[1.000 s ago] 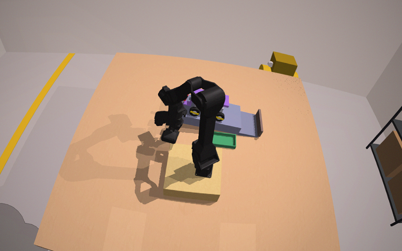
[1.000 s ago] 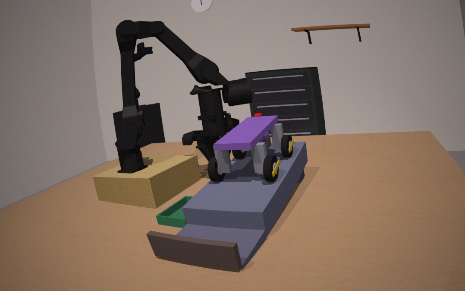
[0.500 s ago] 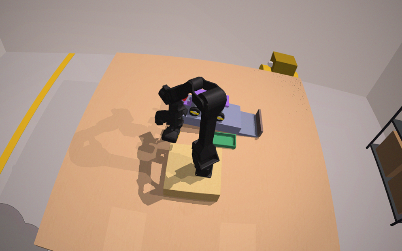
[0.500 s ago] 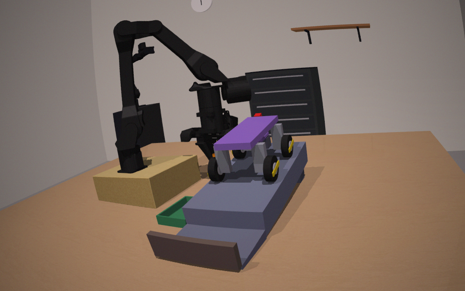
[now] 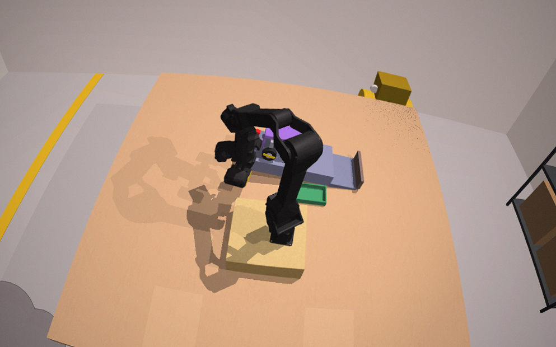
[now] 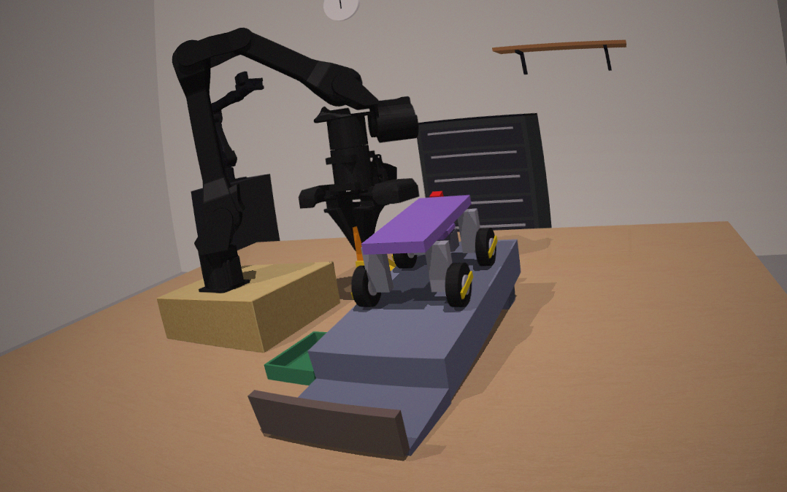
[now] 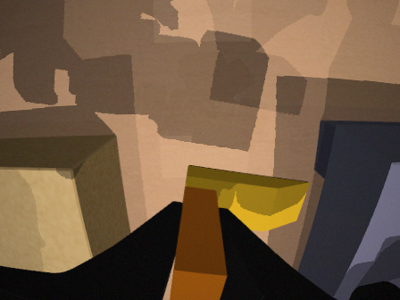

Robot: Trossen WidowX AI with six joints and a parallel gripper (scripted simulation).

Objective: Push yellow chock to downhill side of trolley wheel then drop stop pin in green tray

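Right now my gripper tip is 14 cm short of the red-headed stop pin, 4 cm below it and 1 cm to the left of it. Also, from my gripper tip: yellow chock: 2 cm ahead, 1 cm below; then grey ramp: 17 cm ahead, 12 cm to the right, 4 cm below; then trolley: 17 cm ahead, 12 cm to the right, 2 cm above.
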